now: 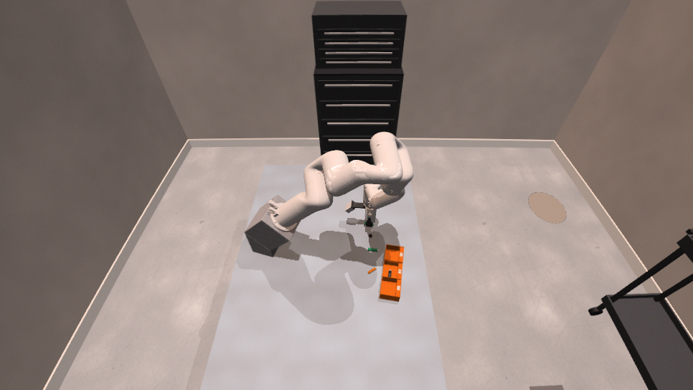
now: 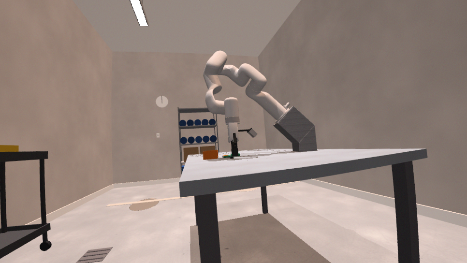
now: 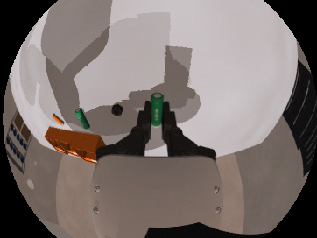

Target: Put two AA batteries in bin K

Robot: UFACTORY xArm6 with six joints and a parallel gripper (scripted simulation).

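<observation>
My hand is 12 cm short of the orange bin row, 26 cm to the left of it and 1 cm above it. The rest, counted from my hand: dark AA battery 11 cm ahead, 27 cm to the right, 2 cm below; then small orange piece 3 cm ahead, 25 cm to the right, 3 cm below.
</observation>
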